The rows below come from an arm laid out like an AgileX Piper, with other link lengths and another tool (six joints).
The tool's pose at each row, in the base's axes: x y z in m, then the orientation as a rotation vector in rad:
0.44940, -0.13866, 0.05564, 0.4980, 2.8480, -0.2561
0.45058, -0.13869, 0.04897, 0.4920, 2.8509, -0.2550
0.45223, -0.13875, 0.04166, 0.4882, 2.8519, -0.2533
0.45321, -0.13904, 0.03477, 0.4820, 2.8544, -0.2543
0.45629, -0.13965, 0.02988, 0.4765, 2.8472, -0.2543
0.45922, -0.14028, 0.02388, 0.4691, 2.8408, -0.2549
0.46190, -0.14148, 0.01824, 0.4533, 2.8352, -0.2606
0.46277, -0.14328, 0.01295, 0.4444, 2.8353, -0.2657
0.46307, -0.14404, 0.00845, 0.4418, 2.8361, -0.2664
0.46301, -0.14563, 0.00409, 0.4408, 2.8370, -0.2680
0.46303, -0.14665, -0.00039, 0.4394, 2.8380, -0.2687
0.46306, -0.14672, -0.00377, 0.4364, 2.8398, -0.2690
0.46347, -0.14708, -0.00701, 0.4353, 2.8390, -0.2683
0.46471, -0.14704, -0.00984, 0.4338, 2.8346, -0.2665
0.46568, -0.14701, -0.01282, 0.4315, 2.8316, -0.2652
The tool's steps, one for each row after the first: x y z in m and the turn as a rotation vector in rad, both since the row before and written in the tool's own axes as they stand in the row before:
0.00066, 0.00126, 0.00662, -0.0011, 0.0016, -0.0044
0.00037, 0.00147, 0.00734, -0.0015, 0.0002, -0.0025
0.00080, 0.00096, 0.00685, 0.0003, 0.0011, -0.0046
-0.00175, 0.00112, 0.00543, -0.0012, -0.0081, -0.0022
-0.00128, 0.00119, 0.00647, -0.0010, -0.0077, -0.0037
-0.00127, 0.00052, 0.00621, 0.0017, -0.0088, -0.0099
0.00017, -0.00069, 0.00561, 0.0025, -0.0018, -0.0064
0.00078, 0.00001, 0.00451, 0.0003, 0.0002, -0.0019
0.00084, -0.00090, 0.00447, 0.0011, 0.0006, -0.0010
0.00095, -0.00032, 0.00448, 0.0004, 0.0007, -0.0012
0.00089, 0.00042, 0.00323, 0.0000, 0.0011, -0.0023
0.00042, 0.00025, 0.00325, -0.0007, -0.0010, -0.0005
-0.00035, 0.00083, 0.00296, -0.0017, -0.0045, 0.0000
-0.00005, 0.00075, 0.00304, -0.0014, -0.0033, -0.0008

